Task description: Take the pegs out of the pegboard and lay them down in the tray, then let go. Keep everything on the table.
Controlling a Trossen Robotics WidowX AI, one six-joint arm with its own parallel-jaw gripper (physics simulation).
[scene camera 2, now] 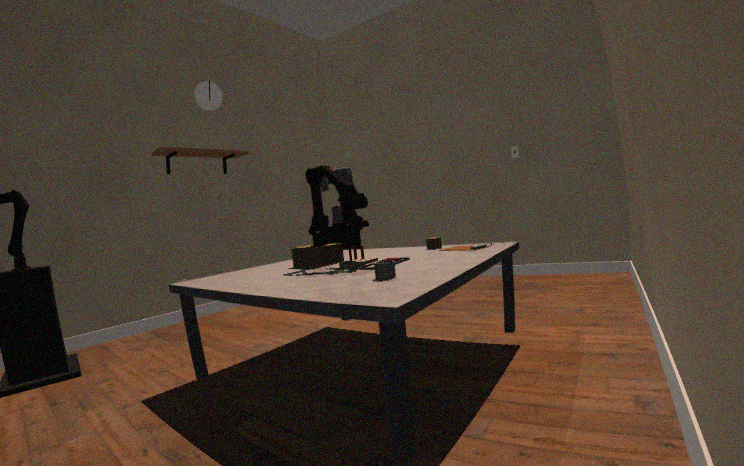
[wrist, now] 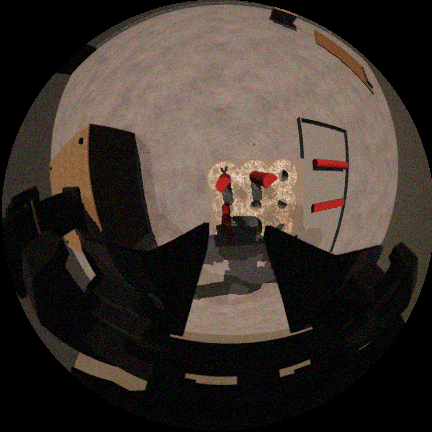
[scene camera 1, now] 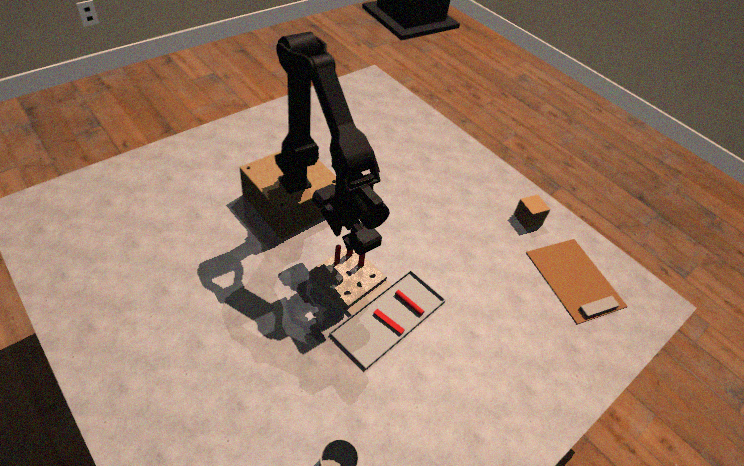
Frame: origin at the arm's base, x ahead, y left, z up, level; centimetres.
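Seen in the pictures: gripper, between the fingertips: (scene camera 2: 351,243) (wrist: 236,229) (scene camera 1: 343,242); arm's base, origin of its link: (scene camera 2: 319,245) (wrist: 73,207) (scene camera 1: 295,182).
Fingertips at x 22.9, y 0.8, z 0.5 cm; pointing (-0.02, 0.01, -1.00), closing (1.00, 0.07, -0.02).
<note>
Offsets run from my fingertips to a thing's top centre. "pt": to the spot under its first point.
Three dark red pegs stand upright in the speckled pegboard @[dz -7.9, dx +4.2, dy +0.2 cm] (scene camera 1: 375,282) (wrist: 270,192): one peg (scene camera 1: 337,255) (wrist: 223,182), a second peg @[dz -1.7, dx +2.2, dy +4.1 cm] (scene camera 1: 361,259) (wrist: 263,179) and a shaded third peg @[dz -1.7, dx -0.8, dy -0.9 cm] (wrist: 226,218). Two bright red pegs lie apart in the flat grey tray @[dz -9.2, dx +17.0, dy +3.0 cm] (scene camera 1: 359,330) (wrist: 325,140) beside the board: one peg @[dz -9.1, dx +18.1, dy +2.0 cm] (scene camera 1: 388,321) (wrist: 328,205) and another peg @[dz -8.5, dx +16.3, dy +9.0 cm] (scene camera 1: 410,302) (wrist: 330,164). My gripper (wrist: 236,229) is partly open and empty, above the board's arm-base side. In the wrist view the shaded peg shows just beyond the gap between the fingertips. The arm hides the fingertips in scene camera 2.
The arm stands on a wooden box (scene camera 1: 260,171) (wrist: 112,175) close behind the board. A wooden cube @[dz -4.2, dx +8.9, dy +55.3 cm] (scene camera 1: 531,212) (scene camera 2: 433,243) and a brown panel @[dz -8.7, dx +30.5, dy +51.8 cm] (scene camera 1: 568,274) with a pale block @[pt dz -8.7, dx +39.9, dy +49.1 cm] (scene camera 1: 598,307) lie across the table. A grey cup @[dz -4.7, dx +39.6, dy -23.3 cm] (scene camera 1: 340,455) (scene camera 2: 384,270) stands beyond the tray.
</note>
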